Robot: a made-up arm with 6 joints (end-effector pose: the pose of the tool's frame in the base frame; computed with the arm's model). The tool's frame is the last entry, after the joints. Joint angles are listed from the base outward.
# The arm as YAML. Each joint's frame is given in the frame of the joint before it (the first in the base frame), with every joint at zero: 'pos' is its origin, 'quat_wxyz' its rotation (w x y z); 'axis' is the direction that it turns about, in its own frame. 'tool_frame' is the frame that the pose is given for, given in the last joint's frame.
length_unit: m
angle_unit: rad
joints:
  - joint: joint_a
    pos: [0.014, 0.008, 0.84]
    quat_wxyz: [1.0, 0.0, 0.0, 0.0]
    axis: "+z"
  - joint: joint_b
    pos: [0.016, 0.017, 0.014]
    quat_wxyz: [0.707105, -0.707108, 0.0, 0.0]
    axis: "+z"
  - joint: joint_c
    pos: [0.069, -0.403, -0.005]
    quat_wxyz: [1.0, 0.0, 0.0, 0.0]
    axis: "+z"
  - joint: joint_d
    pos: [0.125, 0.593, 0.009]
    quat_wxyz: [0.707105, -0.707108, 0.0, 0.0]
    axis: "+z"
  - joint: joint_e
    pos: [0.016, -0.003, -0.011]
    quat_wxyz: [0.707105, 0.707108, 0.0, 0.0]
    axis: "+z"
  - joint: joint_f
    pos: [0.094, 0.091, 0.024]
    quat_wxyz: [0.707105, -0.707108, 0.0, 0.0]
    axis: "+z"
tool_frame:
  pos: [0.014, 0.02, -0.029]
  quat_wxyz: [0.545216, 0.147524, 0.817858, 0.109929]
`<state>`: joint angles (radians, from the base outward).
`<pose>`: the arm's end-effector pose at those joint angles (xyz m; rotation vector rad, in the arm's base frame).
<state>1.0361 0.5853 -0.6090 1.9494 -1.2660 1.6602</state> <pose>0.2880 0.3242 0.6233 -1.1099 -1.3780 1.4202</pose>
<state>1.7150 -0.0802 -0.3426 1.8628 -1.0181 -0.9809</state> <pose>0.0724 0.3873 0.8393 -0.3453 -0.4755 -2.3521</pose>
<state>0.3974 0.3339 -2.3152 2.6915 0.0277 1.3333</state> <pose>0.7505 0.2880 1.5120 0.5488 -2.6016 -1.0863</pose>
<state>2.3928 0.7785 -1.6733 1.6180 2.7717 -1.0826</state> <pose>-0.7311 0.5147 0.8629 -1.5501 0.1966 2.0243</pose>
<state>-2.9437 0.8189 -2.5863 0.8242 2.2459 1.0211</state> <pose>-0.8916 -0.2619 1.2671 -0.9712 -1.7950 0.0429</pose>
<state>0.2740 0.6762 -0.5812 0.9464 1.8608 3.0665</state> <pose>0.3568 0.2095 0.4768 0.3543 0.6489 -0.3065</pose>
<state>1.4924 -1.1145 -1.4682 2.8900 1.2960 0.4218</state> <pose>-0.0135 -0.0581 1.7570 -1.1549 0.9220 1.4011</pose>
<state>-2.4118 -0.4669 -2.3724 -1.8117 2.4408 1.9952</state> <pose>0.0095 0.0840 1.8346 -1.2145 0.9728 -1.6860</pose>
